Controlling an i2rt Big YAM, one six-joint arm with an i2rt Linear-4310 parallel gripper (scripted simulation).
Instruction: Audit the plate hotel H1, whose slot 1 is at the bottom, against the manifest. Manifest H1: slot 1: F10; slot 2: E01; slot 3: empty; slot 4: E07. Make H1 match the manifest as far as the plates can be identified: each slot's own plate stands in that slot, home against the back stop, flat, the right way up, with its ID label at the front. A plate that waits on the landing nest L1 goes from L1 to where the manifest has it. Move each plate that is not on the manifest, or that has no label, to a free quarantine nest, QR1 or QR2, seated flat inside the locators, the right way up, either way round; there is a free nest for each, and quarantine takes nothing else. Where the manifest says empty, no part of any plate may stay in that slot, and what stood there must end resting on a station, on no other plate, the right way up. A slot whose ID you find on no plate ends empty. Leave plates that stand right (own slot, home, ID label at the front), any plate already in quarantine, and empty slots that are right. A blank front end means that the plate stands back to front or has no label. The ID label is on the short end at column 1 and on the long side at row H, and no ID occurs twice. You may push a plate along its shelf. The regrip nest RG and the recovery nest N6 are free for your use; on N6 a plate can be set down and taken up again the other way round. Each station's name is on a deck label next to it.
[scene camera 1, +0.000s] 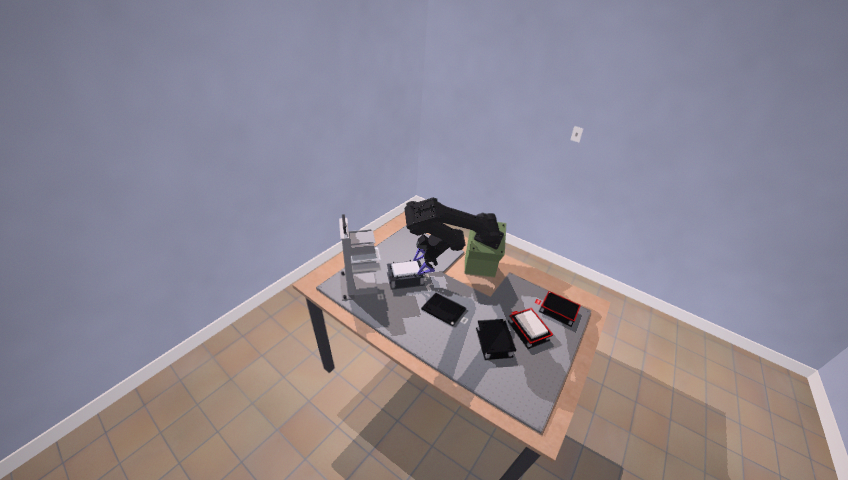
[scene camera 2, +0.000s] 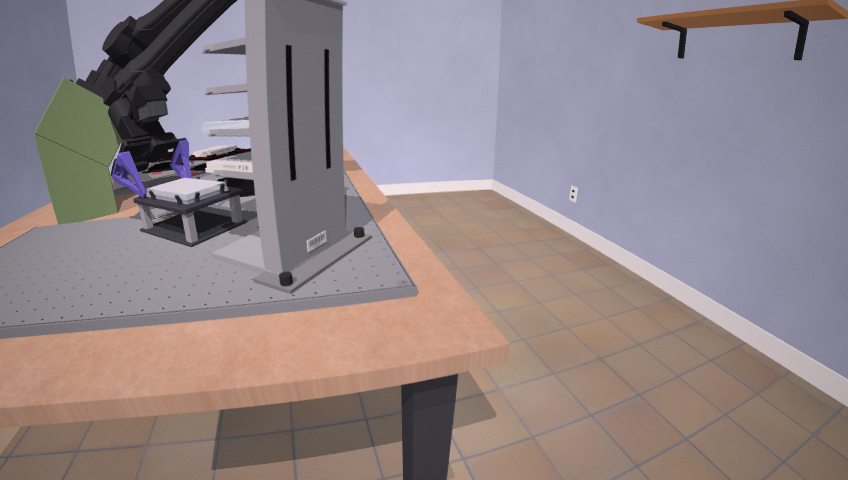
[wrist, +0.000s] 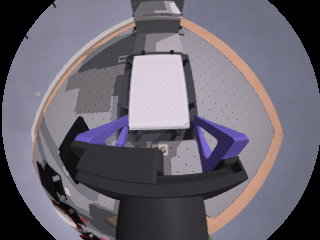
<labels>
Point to my gripper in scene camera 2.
At 168, 189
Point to my gripper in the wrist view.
At 161, 119
</labels>
